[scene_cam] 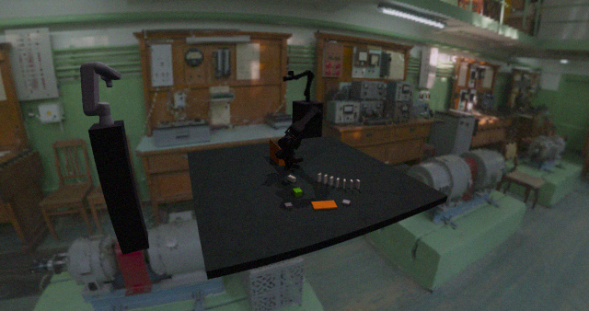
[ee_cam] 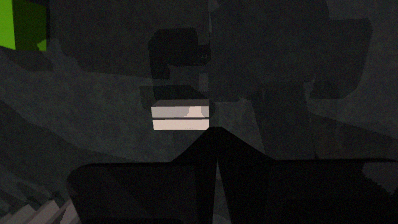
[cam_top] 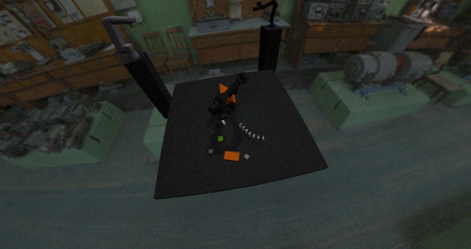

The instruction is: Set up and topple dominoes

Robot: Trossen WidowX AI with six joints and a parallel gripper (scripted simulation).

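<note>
Now: the green cube 190 mm ahead of my gripper tip, 50 mm to the right of it and 50 mm below it. Round my gripper tip: flat orange plate: 350 mm ahead, 60 mm below.
</note>
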